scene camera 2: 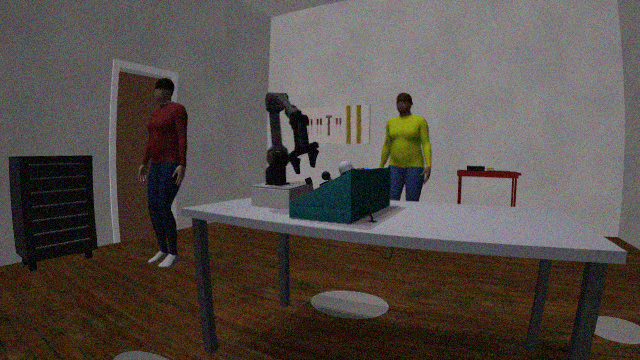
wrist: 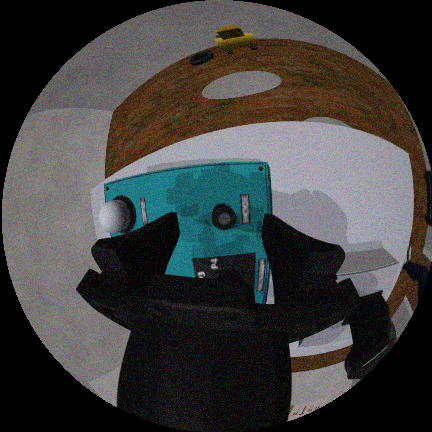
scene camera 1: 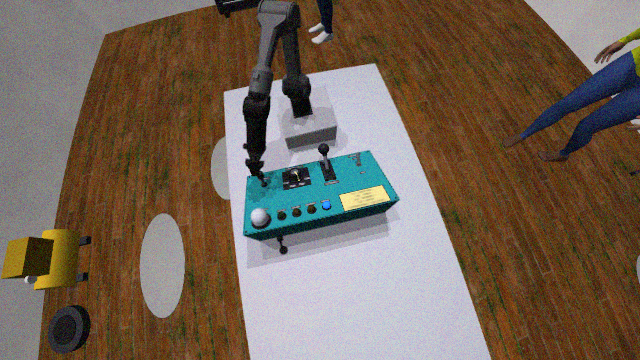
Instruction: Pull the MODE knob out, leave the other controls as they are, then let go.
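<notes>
The black round knob [scene camera 1: 264, 183] [scene camera 2: 308, 180] [wrist: 224, 216] is at the back-left end of the teal panel [scene camera 1: 300, 197] [scene camera 2: 325, 202] [wrist: 150, 187]. It stands up from the panel face. Its label plate is beside it, but the lettering is too blurred to read as MODE. My gripper [scene camera 1: 258, 174] [scene camera 2: 305, 169] [wrist: 219, 223] is open, with its fingers wide apart above the knob. In the wrist view the knob shows between the two fingers with a gap on each side, and in scene view 2 the fingertips are above it.
Other controls are a white ball knob [scene camera 1: 260, 217] [wrist: 116, 216], a selector [scene camera 1: 296, 177], a black-balled lever [scene camera 1: 323, 149] [scene camera 2: 326, 175], a small toggle [scene camera 1: 357, 160], several round buttons including a lit blue one [scene camera 1: 326, 205], and a front lever [scene camera 1: 283, 249]. Two people stand beyond the table [scene camera 2: 500, 232].
</notes>
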